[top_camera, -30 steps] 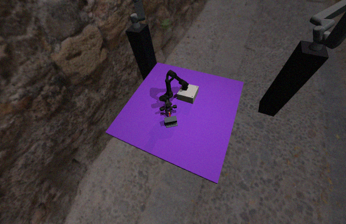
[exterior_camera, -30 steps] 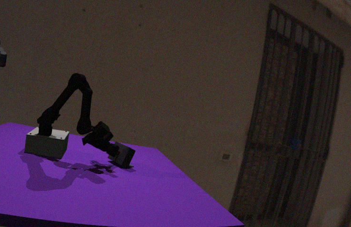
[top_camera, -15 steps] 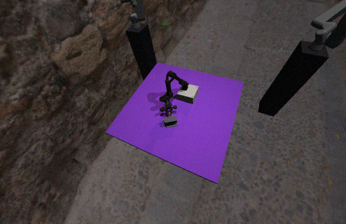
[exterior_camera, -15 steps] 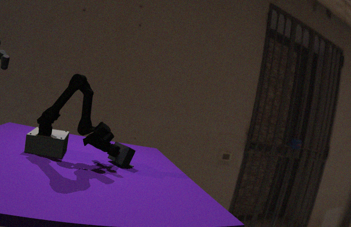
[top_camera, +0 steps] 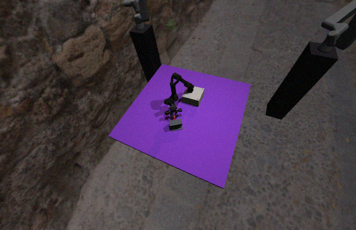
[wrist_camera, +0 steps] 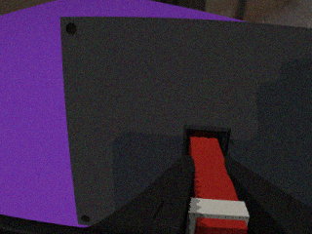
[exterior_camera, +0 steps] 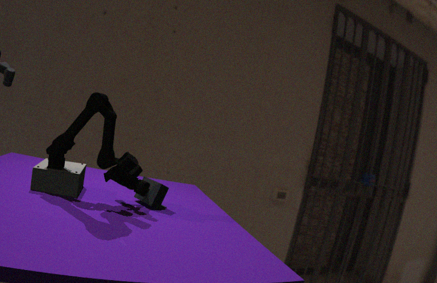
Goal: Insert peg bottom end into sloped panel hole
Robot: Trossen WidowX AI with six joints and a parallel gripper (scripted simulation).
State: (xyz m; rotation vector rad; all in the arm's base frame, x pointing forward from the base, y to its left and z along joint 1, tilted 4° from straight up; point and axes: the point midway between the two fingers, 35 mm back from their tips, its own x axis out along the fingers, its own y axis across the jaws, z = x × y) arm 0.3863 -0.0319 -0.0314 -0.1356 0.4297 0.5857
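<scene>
Now: gripper tip 10 mm to the left of the red peg, 10 mm below it and 10 mm past it. Round my gripper tip: grey sloped panel: 30 mm ahead, 20 mm to the left, 10 mm below.
</scene>
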